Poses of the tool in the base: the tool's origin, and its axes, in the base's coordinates. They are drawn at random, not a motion.
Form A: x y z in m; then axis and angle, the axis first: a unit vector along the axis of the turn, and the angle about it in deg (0 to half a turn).
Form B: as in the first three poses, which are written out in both.
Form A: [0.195, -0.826, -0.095, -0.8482, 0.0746, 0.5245, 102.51]
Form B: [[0.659, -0.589, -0.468, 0.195], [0.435, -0.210, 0.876, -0.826], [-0.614, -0.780, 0.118, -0.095], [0, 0, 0, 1]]
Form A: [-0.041, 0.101, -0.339, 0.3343, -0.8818, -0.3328, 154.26]
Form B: [[-0.688, -0.416, -0.594, -0.041], [-0.705, 0.577, 0.413, 0.101], [0.171, 0.703, -0.690, -0.339], [0, 0, 0, 1]]
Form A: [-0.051, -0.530, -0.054, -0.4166, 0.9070, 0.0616, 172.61]
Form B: [[-0.646, -0.760, 0.066, -0.051], [-0.745, 0.647, 0.165, -0.530], [-0.168, 0.058, -0.984, -0.054], [0, 0, 0, 1]]
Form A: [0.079, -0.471, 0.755, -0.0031, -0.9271, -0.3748, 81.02]
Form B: [[0.156, 0.373, -0.915, 0.079], [-0.368, 0.881, 0.296, -0.471], [0.917, 0.290, 0.275, 0.755], [0, 0, 0, 1]]
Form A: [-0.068, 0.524, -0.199, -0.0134, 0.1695, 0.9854, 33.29]
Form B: [[0.836, -0.541, 0.091, -0.068], [0.541, 0.841, 0.035, 0.524], [-0.095, 0.020, 0.995, -0.199], [0, 0, 0, 1]]
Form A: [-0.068, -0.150, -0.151, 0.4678, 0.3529, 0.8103, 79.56]
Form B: [[0.360, -0.662, 0.657, -0.068], [0.932, 0.283, -0.226, -0.150], [-0.037, 0.694, 0.719, -0.151], [0, 0, 0, 1]]
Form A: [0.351, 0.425, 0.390, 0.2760, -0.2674, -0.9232, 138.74]
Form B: [[-0.618, 0.480, -0.623, 0.351], [-0.738, -0.626, 0.250, 0.425], [-0.270, 0.614, 0.741, 0.390], [0, 0, 0, 1]]
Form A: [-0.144, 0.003, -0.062, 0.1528, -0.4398, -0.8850, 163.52]
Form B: [[-0.913, 0.119, -0.390, -0.144], [-0.383, -0.580, 0.719, 0.003], [-0.140, 0.806, 0.575, -0.062], [0, 0, 0, 1]]
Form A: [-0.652, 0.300, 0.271, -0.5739, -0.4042, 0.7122, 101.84]
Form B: [[0.192, -0.417, -0.888, -0.652], [0.977, -0.008, 0.215, 0.300], [-0.097, -0.909, 0.406, 0.271], [0, 0, 0, 1]]
